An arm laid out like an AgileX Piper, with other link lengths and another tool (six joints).
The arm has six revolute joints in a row. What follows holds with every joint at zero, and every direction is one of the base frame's. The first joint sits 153.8 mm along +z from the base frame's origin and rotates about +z. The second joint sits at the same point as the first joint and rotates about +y. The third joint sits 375.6 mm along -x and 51.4 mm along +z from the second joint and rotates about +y. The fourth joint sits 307.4 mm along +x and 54.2 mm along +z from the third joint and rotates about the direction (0.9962, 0, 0.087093). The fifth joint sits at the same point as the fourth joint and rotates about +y. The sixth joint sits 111.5 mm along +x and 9.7 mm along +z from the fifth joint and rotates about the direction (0.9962, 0, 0.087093). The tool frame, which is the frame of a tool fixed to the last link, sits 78.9 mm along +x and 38 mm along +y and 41.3 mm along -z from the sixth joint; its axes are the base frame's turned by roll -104.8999, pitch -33.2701 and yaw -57.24 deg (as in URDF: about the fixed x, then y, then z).
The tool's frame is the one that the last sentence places.
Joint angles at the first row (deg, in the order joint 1, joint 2, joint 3, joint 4, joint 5, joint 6):
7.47, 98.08, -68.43, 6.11, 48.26, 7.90
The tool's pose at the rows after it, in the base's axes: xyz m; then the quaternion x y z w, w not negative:
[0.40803 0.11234 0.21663 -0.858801 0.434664 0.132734 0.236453]
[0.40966 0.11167 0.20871 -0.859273 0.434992 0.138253 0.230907]
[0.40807 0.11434 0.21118 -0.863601 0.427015 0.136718 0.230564]
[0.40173 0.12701 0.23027 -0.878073 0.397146 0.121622 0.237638]
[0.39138 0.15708 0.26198 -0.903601 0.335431 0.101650 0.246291]
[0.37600 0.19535 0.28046 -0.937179 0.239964 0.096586 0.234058]
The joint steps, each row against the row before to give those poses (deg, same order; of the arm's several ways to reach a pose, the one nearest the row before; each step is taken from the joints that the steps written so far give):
-0.39, 1.49, 0.00, -0.13, -0.85, -0.22
-0.04, 1.06, 0.00, -0.12, -0.19, -0.25
0.44, -0.36, 0.00, 0.00, 0.00, -0.54
1.96, -2.45, -0.28, 0.00, 0.00, -1.25
4.54, -2.97, -1.96, 0.00, 0.73, -2.26
6.18, -0.78, -2.59, 0.00, 1.17, -5.40

